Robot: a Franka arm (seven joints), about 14 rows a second.
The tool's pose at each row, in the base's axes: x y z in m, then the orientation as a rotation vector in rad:
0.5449, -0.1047, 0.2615, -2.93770, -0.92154, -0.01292
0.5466, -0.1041, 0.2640, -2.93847, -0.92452, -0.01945
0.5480, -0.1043, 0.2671, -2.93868, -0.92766, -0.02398
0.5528, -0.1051, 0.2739, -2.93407, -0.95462, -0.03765
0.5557, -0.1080, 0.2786, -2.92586, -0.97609, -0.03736
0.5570, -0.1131, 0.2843, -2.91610, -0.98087, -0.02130
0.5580, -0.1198, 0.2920, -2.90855, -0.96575, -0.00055
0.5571, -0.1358, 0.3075, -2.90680, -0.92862, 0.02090
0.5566, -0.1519, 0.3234, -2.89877, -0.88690, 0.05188
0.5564, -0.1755, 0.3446, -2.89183, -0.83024, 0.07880
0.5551, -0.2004, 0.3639, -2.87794, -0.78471, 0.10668
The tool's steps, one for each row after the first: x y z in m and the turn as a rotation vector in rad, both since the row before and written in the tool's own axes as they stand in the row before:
0.0018, 0.0003, -0.0025, -0.00283, 0.00349, -0.00183
0.0011, 0.0008, -0.0031, -0.00197, 0.00239, -0.00200
0.0037, 0.0031, -0.0069, -0.00616, 0.00677, -0.01784
0.0008, 0.0038, -0.0049, 0.00139, -0.00017, -0.01485
-0.0018, 0.0046, -0.0060, 0.01086, -0.00745, -0.00456
-0.0030, 0.0055, -0.0081, 0.01556, -0.00871, 0.00829
-0.0099, 0.0111, -0.0166, 0.01658, -0.00836, 0.02324
-0.0095, 0.0113, -0.0171, 0.02488, -0.01239, 0.02533
-0.0134, 0.0169, -0.0233, 0.02654, -0.00881, 0.03514
-0.0146, 0.0175, -0.0218, 0.02929, -0.00956, 0.02721

